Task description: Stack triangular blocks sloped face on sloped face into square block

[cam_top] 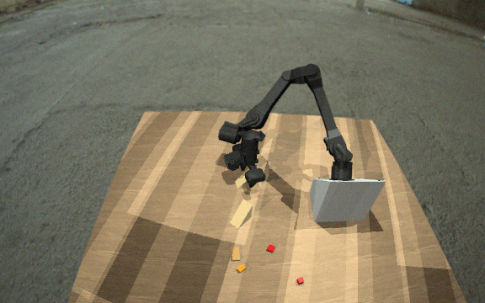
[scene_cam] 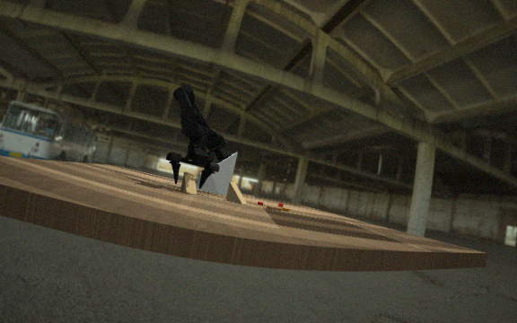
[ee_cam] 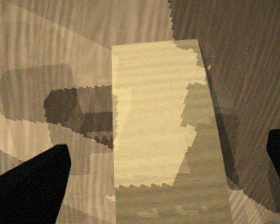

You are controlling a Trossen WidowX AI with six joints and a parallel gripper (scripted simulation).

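The tan triangular block is 10 mm behind my gripper tip. Round my gripper tip: small tan block 310 mm to the left, 80 mm ahead, 20 mm below; then orange cube 360 mm to the left, 70 mm ahead, 20 mm below.
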